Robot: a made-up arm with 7 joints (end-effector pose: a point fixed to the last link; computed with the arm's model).
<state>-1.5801 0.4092 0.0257 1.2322 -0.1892 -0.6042 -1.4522</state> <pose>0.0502 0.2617 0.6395 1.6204 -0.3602 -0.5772</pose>
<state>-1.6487 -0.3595 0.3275 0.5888 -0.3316 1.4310 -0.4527</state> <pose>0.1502 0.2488 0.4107 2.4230 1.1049 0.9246</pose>
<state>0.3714 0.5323 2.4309 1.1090 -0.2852 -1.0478 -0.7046</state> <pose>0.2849 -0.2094 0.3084 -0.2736 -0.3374 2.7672</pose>
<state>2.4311 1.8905 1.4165 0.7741 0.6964 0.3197 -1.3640</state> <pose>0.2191 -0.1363 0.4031 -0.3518 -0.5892 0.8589</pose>
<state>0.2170 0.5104 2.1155 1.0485 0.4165 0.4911 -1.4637</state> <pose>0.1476 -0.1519 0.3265 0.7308 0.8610 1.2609</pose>
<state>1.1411 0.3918 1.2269 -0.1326 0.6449 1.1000 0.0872</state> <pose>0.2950 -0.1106 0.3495 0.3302 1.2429 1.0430</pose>
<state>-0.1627 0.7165 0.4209 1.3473 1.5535 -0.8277 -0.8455</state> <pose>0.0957 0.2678 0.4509 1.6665 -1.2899 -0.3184</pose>
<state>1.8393 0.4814 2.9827 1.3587 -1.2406 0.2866 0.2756</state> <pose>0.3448 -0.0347 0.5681 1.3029 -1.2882 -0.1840</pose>
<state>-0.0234 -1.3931 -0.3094 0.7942 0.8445 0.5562 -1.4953</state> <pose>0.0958 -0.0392 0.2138 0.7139 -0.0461 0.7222</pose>
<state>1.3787 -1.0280 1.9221 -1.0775 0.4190 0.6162 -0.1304</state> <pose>0.2954 -0.1338 0.4266 -0.7708 1.9656 1.4428</pose>
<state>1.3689 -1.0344 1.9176 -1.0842 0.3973 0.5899 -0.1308</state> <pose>0.2955 -0.1338 0.4260 -0.8035 1.9194 1.4689</pose>
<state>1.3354 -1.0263 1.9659 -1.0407 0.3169 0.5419 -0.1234</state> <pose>0.2921 -0.1368 0.4265 -0.8625 1.9074 1.4730</pose>
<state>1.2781 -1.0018 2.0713 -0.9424 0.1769 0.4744 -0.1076</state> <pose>0.2863 -0.1411 0.4285 -0.9581 1.9424 1.4677</pose>
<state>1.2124 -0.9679 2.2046 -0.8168 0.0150 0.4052 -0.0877</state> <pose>0.2823 -0.1434 0.4315 -1.0813 2.0100 1.4822</pose>
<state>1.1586 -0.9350 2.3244 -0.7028 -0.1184 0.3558 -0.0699</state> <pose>0.2820 -0.1429 0.4340 -1.1950 2.0812 1.5179</pose>
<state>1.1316 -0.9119 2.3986 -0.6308 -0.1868 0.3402 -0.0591</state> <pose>0.2833 -0.1416 0.4352 -1.2533 2.1430 1.5401</pose>
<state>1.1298 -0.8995 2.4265 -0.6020 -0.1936 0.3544 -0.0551</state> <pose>0.2839 -0.1409 0.4360 -1.2477 2.1993 1.5276</pose>
